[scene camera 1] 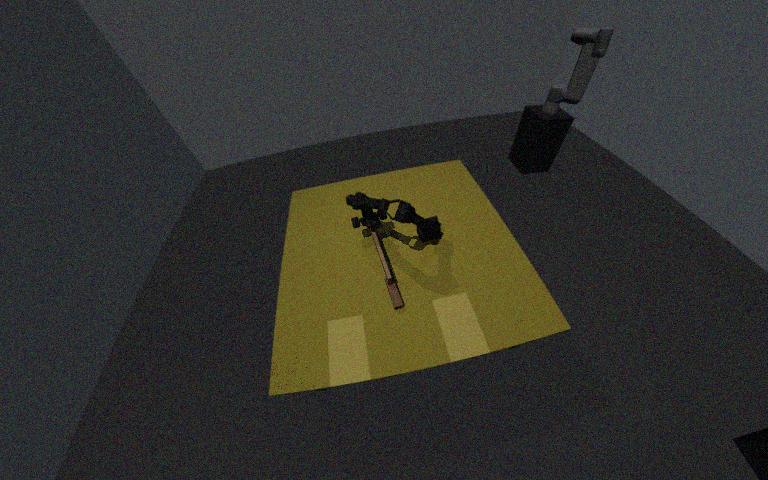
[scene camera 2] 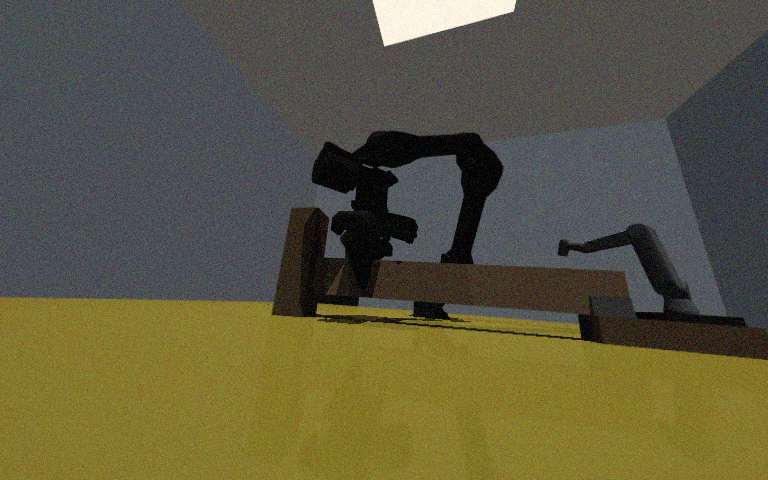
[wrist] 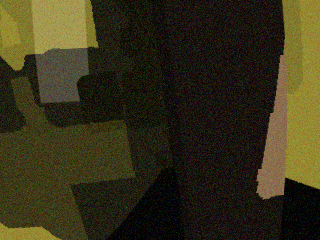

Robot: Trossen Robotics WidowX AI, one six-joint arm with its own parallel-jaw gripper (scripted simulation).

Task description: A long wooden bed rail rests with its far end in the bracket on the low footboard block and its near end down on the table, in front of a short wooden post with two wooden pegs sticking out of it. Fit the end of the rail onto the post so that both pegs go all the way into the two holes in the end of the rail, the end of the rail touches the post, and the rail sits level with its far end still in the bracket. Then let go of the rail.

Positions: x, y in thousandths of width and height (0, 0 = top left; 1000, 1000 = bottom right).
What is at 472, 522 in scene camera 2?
My gripper.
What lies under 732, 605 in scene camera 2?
A wooden bed rail.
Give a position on a wooden bed rail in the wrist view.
At 705, 356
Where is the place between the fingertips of my gripper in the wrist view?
620, 727
